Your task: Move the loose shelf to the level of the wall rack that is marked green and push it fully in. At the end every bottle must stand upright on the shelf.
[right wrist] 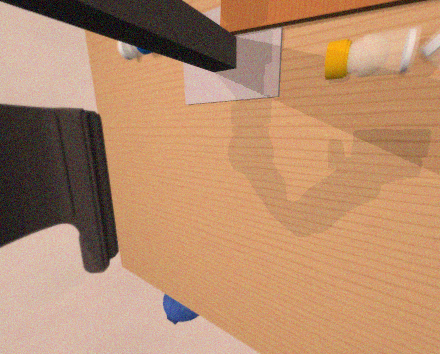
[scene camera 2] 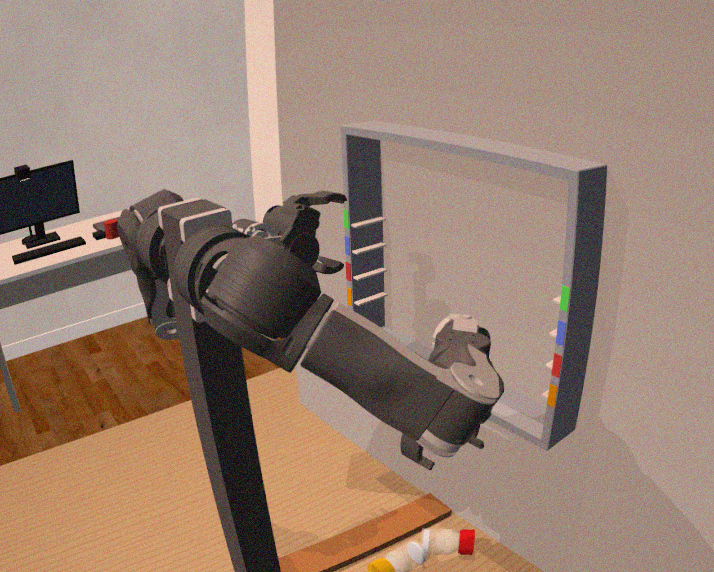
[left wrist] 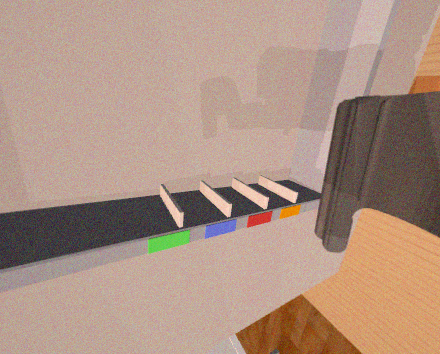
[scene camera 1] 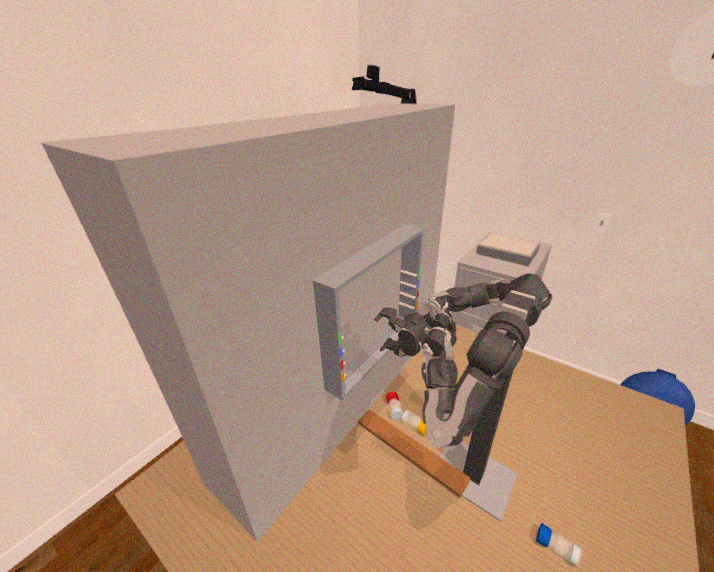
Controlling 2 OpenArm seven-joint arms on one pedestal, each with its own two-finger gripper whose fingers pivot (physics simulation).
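The shelf, a brown board (scene camera 1: pixel 417 454) (scene camera 2: pixel 369 533) (right wrist: pixel 320 12), lies low by the pedestal. The red-capped bottle (scene camera 1: pixel 394 405) (scene camera 2: pixel 445 541) and the yellow-capped bottle (scene camera 1: pixel 412 420) (scene camera 2: pixel 401 560) (right wrist: pixel 372 55) lie on their sides beside it. The blue-capped bottle (scene camera 1: pixel 559 544) (right wrist: pixel 129 49) lies apart. The wall rack (scene camera 1: pixel 328 333) (scene camera 2: pixel 587 297) (left wrist: pixel 75 232) holds no shelf; its green mark (scene camera 1: pixel 340 339) (scene camera 2: pixel 565 298) (left wrist: pixel 169 241) is uppermost. My left gripper (scene camera 1: pixel 381 332) (scene camera 2: pixel 340 233) is open and empty before the rack. My right gripper (scene camera 2: pixel 454 454) is open and empty, low before the rack, mostly hidden in scene camera 1.
The grey wall (scene camera 1: pixel 250 250) stands upright on the wooden table (scene camera 1: pixel 595 446). The pedestal (scene camera 1: pixel 489 437) (scene camera 2: pixel 223 452) rises from a grey base plate (scene camera 1: pixel 499 491) (right wrist: pixel 210 90). Blue, red and orange marks sit below the green mark. A blue ball (scene camera 1: pixel 658 393) is beyond the table edge.
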